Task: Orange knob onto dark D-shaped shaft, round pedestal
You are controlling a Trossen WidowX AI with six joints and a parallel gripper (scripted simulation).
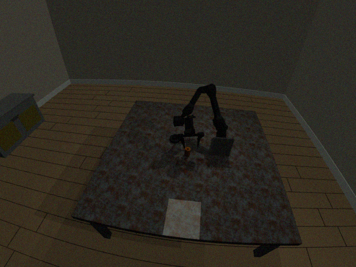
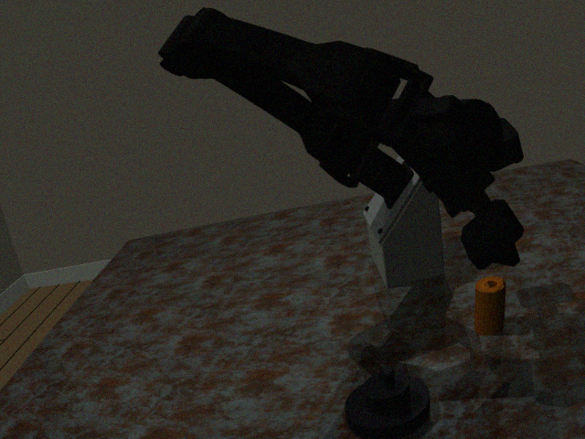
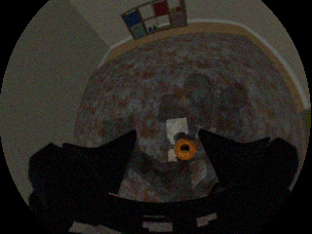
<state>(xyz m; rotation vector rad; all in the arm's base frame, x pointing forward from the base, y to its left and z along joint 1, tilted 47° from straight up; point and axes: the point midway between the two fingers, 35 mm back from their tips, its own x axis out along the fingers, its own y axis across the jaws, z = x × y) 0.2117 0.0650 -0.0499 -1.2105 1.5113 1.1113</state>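
Right now my gripper tip is 2 cm short of the orange knob, 3 cm to the left of it and 7 cm above it. Round my gripper tip: dark round pedestal: 14 cm ahead, 17 cm to the right, 7 cm below.
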